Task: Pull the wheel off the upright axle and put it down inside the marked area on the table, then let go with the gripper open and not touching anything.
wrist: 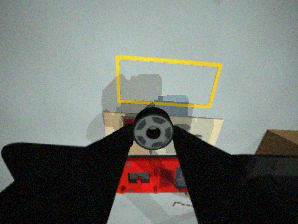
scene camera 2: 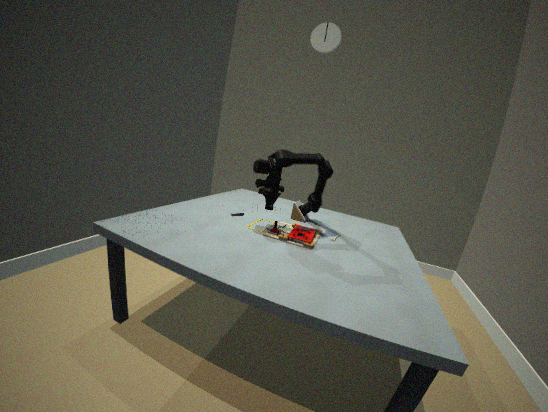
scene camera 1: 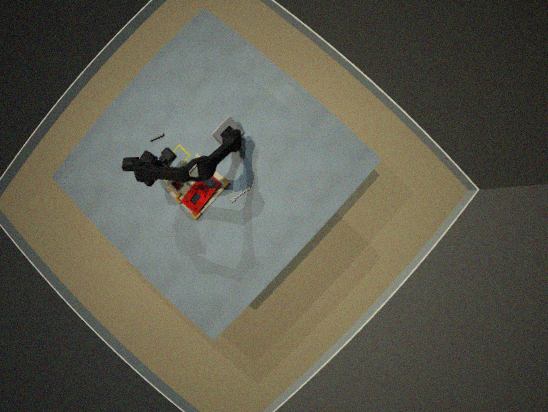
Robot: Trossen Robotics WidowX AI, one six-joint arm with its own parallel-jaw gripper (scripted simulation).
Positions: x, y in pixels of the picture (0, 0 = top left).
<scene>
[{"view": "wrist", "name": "gripper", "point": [153, 128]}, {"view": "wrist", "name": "wheel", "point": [156, 139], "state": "held by the gripper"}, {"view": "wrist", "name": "red plate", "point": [155, 174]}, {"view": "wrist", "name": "beige base plate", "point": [207, 129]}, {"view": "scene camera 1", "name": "red plate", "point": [199, 194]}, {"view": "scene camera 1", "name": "beige base plate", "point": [178, 194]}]
</scene>
